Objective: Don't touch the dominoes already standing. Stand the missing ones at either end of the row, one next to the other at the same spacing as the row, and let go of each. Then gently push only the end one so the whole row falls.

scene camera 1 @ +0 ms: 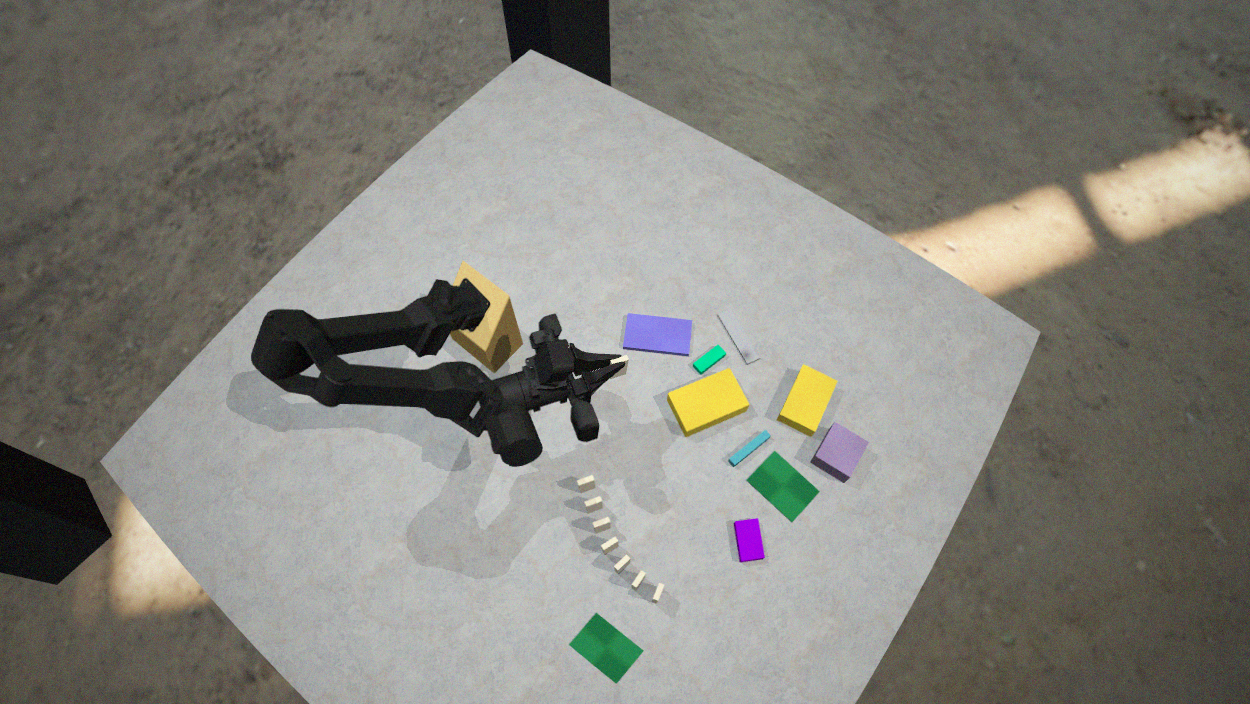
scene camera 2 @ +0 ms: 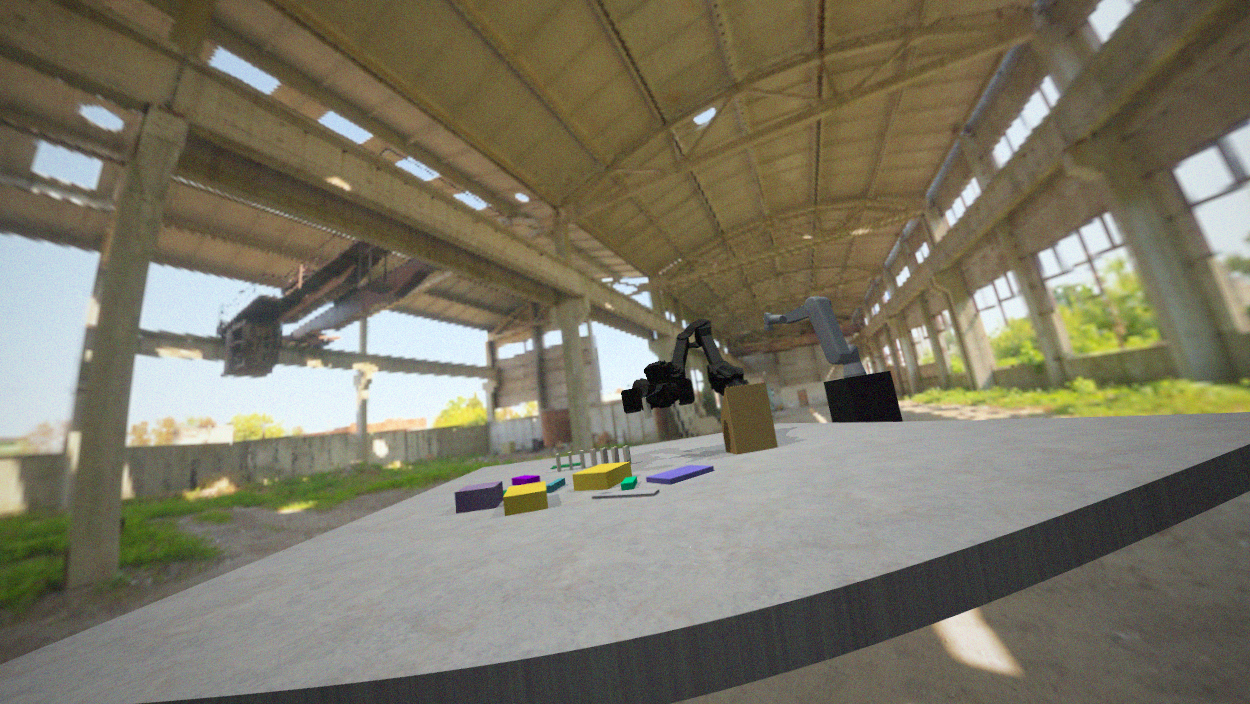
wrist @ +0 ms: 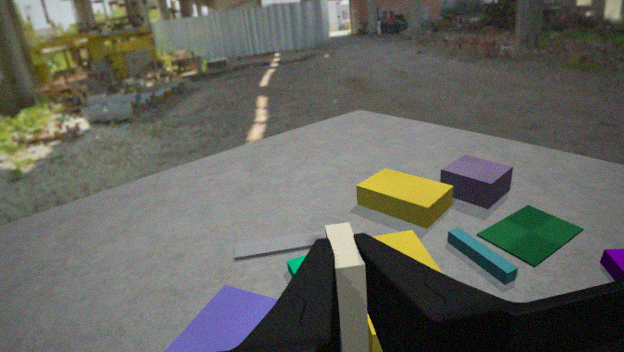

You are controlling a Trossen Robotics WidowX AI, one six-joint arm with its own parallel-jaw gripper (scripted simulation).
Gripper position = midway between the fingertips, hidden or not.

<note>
My gripper [scene camera 1: 623,360] holds a cream domino. Further things: a lilac block [scene camera 1: 840,451], a teal bar [wrist: 505,272], a yellow block [scene camera 1: 707,402] and a yellow block [scene camera 1: 803,409].
The lilac block also shows in scene camera 2 [scene camera 2: 484,496] and in the wrist view [wrist: 480,182]. My gripper shows as well in scene camera 2 [scene camera 2: 644,400] and in the wrist view [wrist: 341,248].
</note>
